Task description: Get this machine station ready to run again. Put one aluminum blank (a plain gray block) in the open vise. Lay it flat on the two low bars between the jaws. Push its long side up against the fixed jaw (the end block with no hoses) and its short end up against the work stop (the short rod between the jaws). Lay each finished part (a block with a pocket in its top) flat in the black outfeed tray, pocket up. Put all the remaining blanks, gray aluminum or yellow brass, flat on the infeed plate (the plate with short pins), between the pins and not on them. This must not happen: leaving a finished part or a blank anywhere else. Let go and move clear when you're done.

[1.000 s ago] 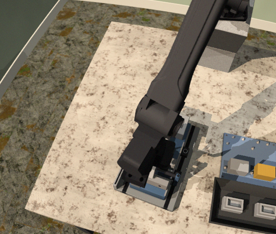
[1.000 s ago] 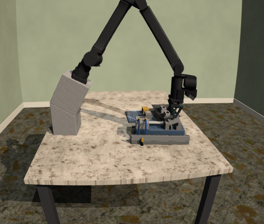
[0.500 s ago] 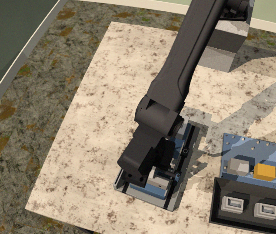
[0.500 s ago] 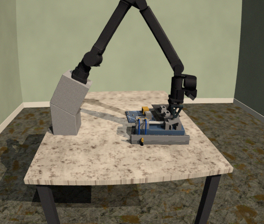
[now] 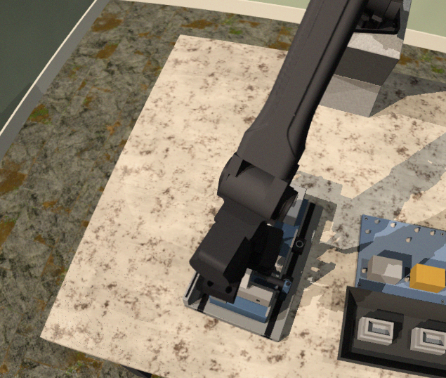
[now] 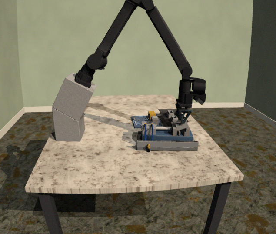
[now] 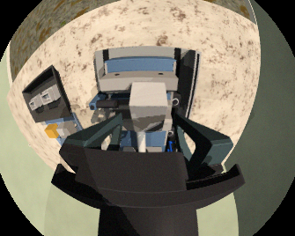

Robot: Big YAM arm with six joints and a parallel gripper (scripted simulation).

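Right now the fixed jaw is 6 cm below my hand, 3 cm ahead of it and 1 cm to the left of it. Round my hand: hosed end block (16 cm behind, 6 cm to the left, 6 cm below); then infeed plate (33 cm to the left, 13 cm below, 8 cm behind); then dark rail (10 cm below, 9 cm behind, 6 cm to the right).
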